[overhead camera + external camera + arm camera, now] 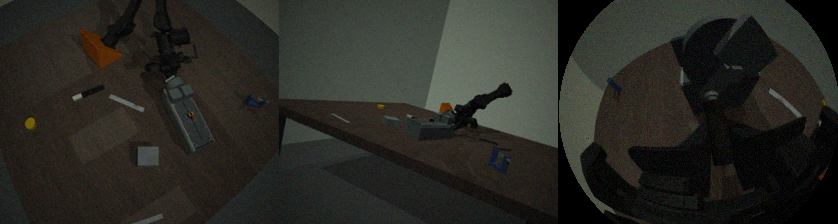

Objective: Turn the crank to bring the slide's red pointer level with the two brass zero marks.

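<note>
Now: gripper tip 17 cm short of the red pointer, 5 cm to the left of it and 5 cm below it. Also, from my gripper tip: grey block: 24 cm to the right, 20 cm ahead, 2 cm below; yellow disc: 59 cm to the right, 15 cm behind, 3 cm below; black-and-white marker: 32 cm to the right, 15 cm behind, 3 cm below.
</note>
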